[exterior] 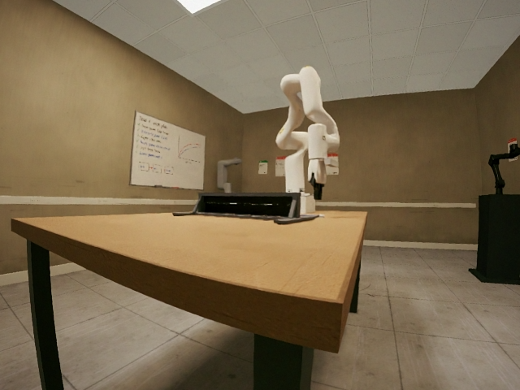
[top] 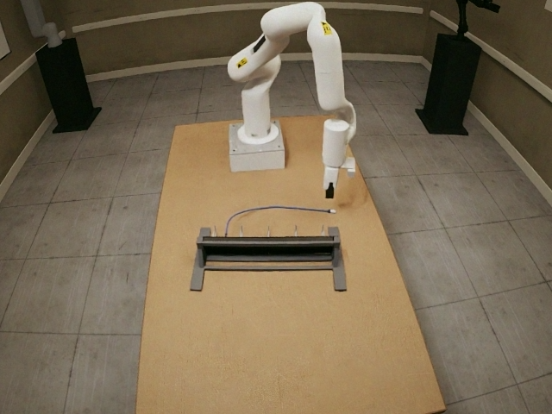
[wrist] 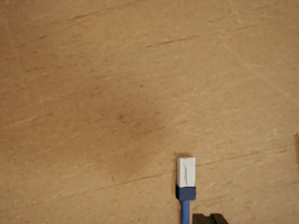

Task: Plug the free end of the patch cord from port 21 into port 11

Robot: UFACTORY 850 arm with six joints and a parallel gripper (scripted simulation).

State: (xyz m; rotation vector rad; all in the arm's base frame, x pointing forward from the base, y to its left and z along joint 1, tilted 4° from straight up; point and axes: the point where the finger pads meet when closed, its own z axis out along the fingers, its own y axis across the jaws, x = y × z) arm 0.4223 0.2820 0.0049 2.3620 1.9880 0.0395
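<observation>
Right now my hand is 9 cm above the white plug and 2 cm to the right of it.
</observation>
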